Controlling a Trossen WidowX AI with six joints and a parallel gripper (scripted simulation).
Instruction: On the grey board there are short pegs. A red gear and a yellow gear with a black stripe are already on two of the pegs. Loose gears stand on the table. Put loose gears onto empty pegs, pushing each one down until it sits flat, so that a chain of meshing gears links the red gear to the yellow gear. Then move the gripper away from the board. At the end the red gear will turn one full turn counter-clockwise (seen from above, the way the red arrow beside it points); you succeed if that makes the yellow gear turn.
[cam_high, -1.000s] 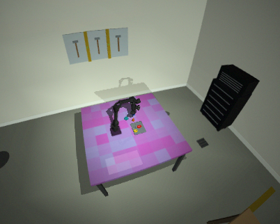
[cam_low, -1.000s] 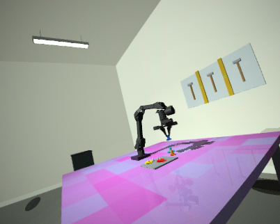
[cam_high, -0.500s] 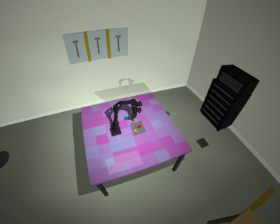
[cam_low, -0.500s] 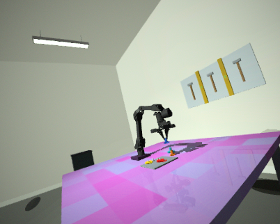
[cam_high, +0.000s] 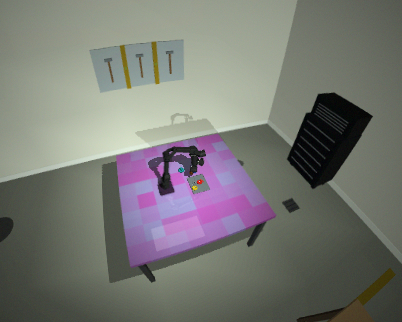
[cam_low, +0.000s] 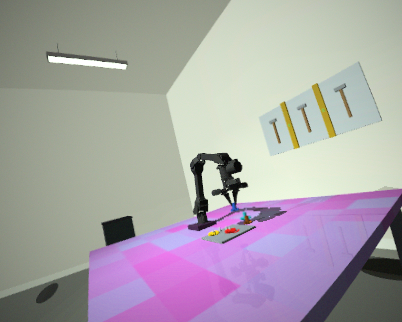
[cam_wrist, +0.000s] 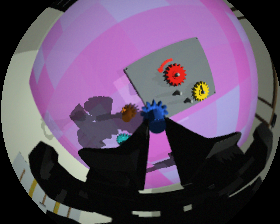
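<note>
Right now my gripper tip is 20 mm short of the red gear, 80 mm to the left of it and 100 mm above it. Also, from my gripper tip: orange gear (70 mm to the left, 100 mm below); then red arrow (50 mm ahead, 70 mm to the right, 110 mm below); then blue gear (10 mm below).
</note>
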